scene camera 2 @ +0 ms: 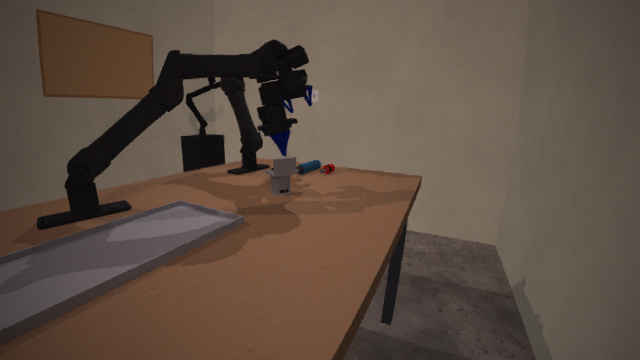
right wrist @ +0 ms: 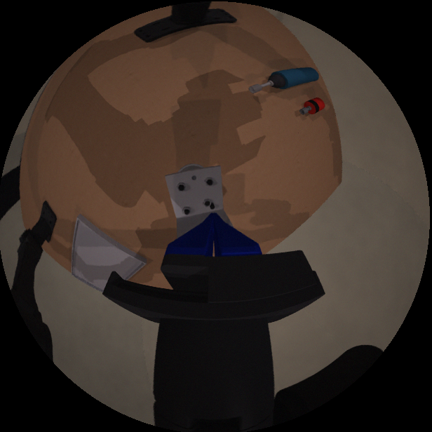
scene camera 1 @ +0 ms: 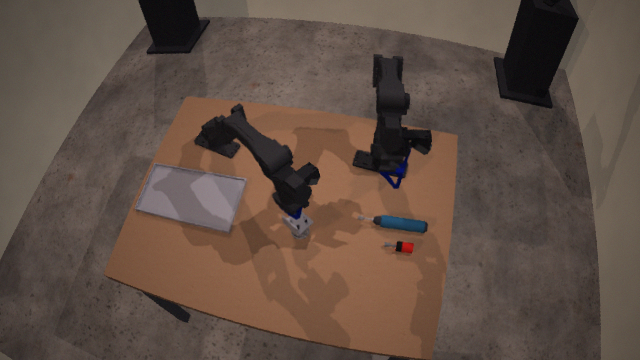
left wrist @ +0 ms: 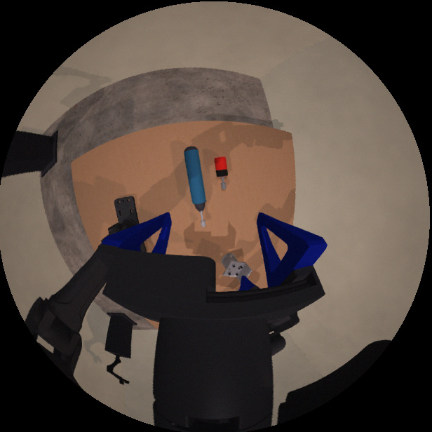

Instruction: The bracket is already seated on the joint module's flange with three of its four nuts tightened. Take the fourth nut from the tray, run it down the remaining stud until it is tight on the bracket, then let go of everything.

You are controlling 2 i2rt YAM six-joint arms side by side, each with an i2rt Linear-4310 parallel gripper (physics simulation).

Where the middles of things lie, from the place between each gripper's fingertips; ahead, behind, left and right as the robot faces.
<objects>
My right gripper is now 1 cm past the grey bracket [right wrist: 196, 190], 1 cm to the left of it and 3 cm above it. Also, from my right hand: tray [scene camera 2: 41, 279] (7 cm behind, 45 cm to the right, 11 cm below); blue driver [left wrist: 191, 158] (8 cm behind, 30 cm to the left, 9 cm below).
Now: left hand 2 cm short of the blue driver, 1 cm to the right of it and 24 cm above it. Round my left hand: tray 3 cm ahead, 74 cm to the right, 26 cm below; grey bracket 9 cm ahead, 30 cm to the right, 18 cm below.
</objects>
